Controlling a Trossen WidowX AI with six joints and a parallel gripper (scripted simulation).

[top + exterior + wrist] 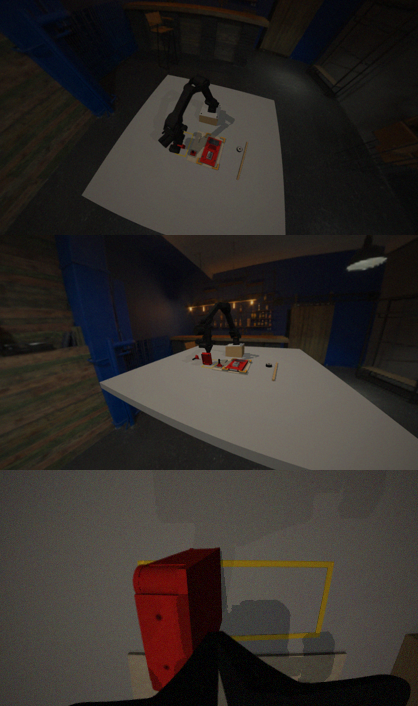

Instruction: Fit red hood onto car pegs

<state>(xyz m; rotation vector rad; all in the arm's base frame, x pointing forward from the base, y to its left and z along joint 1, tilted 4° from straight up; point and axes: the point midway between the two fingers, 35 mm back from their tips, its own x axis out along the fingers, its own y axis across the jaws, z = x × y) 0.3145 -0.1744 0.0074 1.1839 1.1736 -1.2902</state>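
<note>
The red hood is 3 cm below my gripper tip, 1 cm to the right of it and 1 cm ahead of it. Round my gripper tip: thin wooden stick: 46 cm to the left, 7 cm below, 2 cm ahead; small wheel: 43 cm to the left, 7 cm below, 5 cm behind.
</note>
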